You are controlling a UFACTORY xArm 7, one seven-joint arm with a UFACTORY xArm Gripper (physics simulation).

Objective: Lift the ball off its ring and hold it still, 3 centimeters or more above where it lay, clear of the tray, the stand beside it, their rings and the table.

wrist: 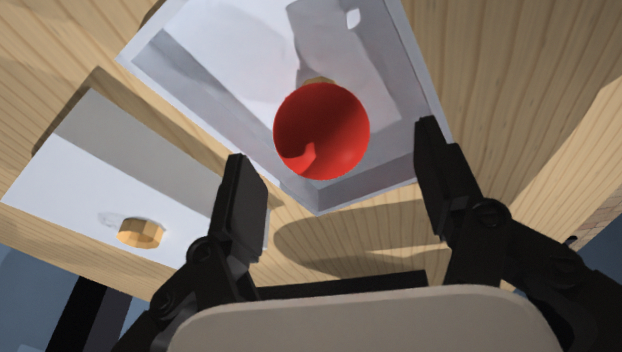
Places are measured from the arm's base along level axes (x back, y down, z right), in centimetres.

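Pixels of known places: gripper, fingertip midpoint: (pixel 331 156).
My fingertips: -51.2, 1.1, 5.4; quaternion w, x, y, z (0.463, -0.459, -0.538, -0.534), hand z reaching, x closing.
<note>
Behind a point stands the place of what it marks, as x, y, z.
A red ball (pixel 321 131) @[-51.5, 2.5, 5.0] rests in the white tray (pixel 367 185) @[-41.4, 6.5, 8.3], near the tray's lower corner. A small part of its tan ring (pixel 320 80) @[-52.2, 5.7, 5.1] shows behind the ball's upper edge; the rest of the ring is hidden. My gripper (pixel 331 156) @[-51.2, 1.1, 5.4] is open and empty. Its two black fingers stand apart, one to the lower left of the ball and one to the right, with a visible gap on each side. The right fingertip overlaps the tray's right wall in the view; whether it touches the wall I cannot tell.
A white stand (pixel 55 172) @[-48.9, 3.9, -13.5] with an empty tan ring (pixel 140 233) @[-39.9, 3.9, -12.6] is at the left, beside the tray, partly behind the left finger. The wooden table (pixel 500 65) @[-50.7, 8.4, 16.7] lies under both. Its edge runs along the lower left, and another edge shows at the far right.
</note>
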